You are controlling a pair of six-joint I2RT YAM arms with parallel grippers.
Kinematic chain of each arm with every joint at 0, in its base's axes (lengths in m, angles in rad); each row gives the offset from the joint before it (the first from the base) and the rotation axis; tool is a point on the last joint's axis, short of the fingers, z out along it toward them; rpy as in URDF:
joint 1: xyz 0 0 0.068 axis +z
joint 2: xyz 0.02 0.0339 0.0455 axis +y
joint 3: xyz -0.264 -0.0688 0 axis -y
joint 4: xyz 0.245 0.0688 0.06 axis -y
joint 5: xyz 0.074 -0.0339 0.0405 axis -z
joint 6: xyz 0.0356 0 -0.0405 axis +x
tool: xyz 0 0 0 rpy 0 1.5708 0
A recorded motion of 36 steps. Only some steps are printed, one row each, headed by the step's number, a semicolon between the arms.
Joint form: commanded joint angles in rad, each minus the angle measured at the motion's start. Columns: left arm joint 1, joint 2, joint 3, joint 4, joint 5, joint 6; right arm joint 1, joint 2, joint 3, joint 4, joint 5, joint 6.
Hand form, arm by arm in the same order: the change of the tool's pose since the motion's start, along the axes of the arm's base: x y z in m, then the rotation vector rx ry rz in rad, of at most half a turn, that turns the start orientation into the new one. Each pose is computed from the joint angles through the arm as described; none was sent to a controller.
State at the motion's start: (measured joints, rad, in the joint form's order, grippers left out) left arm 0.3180 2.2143 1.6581 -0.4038 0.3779 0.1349; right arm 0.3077 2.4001 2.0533 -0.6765 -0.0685 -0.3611
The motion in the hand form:
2: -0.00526 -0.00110 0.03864 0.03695 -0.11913 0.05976; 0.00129 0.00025 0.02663 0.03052 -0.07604 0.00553
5: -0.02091 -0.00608 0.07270 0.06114 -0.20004 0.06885; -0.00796 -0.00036 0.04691 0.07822 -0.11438 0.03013
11: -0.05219 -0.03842 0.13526 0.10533 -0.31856 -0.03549; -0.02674 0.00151 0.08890 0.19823 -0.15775 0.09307
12: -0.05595 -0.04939 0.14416 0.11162 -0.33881 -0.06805; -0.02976 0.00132 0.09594 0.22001 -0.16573 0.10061
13: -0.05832 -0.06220 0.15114 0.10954 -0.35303 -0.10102; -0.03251 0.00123 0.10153 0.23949 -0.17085 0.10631
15: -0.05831 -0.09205 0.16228 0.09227 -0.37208 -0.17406; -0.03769 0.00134 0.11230 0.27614 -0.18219 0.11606
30: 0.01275 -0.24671 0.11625 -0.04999 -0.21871 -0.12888; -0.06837 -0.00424 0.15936 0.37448 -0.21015 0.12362
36: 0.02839 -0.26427 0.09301 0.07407 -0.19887 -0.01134; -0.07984 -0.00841 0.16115 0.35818 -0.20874 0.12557
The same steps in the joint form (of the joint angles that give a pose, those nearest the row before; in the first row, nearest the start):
2: -0.0013 -0.0997 -0.0394 0.0827 -0.0369 -0.0520; -0.0009 -0.0397 0.0163 0.0256 -0.0086 -0.0020
5: -0.0015 -0.2119 -0.0963 0.1142 -0.0434 -0.0591; 0.0006 -0.1099 -0.0378 0.0605 -0.0496 -0.0012
11: -0.0494 -0.4136 -0.1535 0.0766 -0.0156 -0.0037; 0.0076 -0.2228 -0.0821 0.0734 -0.1631 0.0178
12: -0.0723 -0.4424 -0.1594 0.0708 -0.0116 0.0072; 0.0079 -0.2407 -0.0879 0.0769 -0.1817 0.0246
13: -0.1011 -0.4642 -0.1621 0.0634 -0.0078 0.0102; 0.0083 -0.2560 -0.0940 0.0802 -0.1981 0.0322
15: -0.1728 -0.4843 -0.1471 0.0435 -0.0007 0.0059; 0.0098 -0.2843 -0.1040 0.0879 -0.2270 0.0482
30: -0.5350 -0.1474 0.1499 0.0125 -0.2376 -0.3438; 0.0145 -0.4233 -0.1480 0.0667 -0.2901 0.1109
36: -0.5764 -0.0495 0.2231 -0.0028 -0.4368 -0.3678; 0.0145 -0.4722 -0.2053 0.0653 -0.2805 0.0978

